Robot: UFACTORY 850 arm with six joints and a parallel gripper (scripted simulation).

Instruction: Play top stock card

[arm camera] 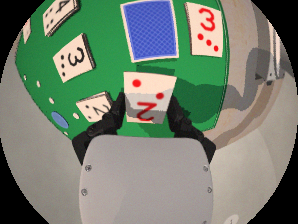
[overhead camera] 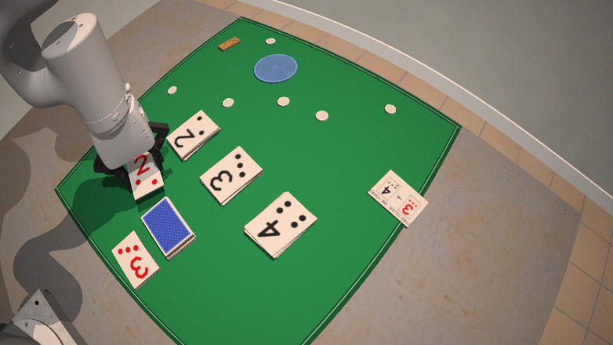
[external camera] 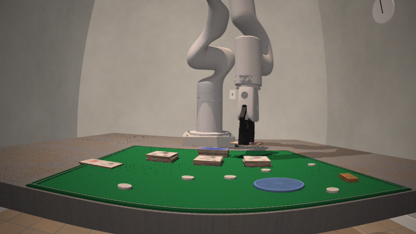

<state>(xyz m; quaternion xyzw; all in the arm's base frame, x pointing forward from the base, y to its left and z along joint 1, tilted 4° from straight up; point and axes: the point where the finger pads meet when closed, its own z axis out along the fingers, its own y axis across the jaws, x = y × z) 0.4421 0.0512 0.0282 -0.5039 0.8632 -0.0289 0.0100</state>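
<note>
Right now the green card cloth is 130 mm ahead of my hand, 100 mm to the right of it and 70 mm below it. From my hand the other things lie so: card (10 mm below).
</note>
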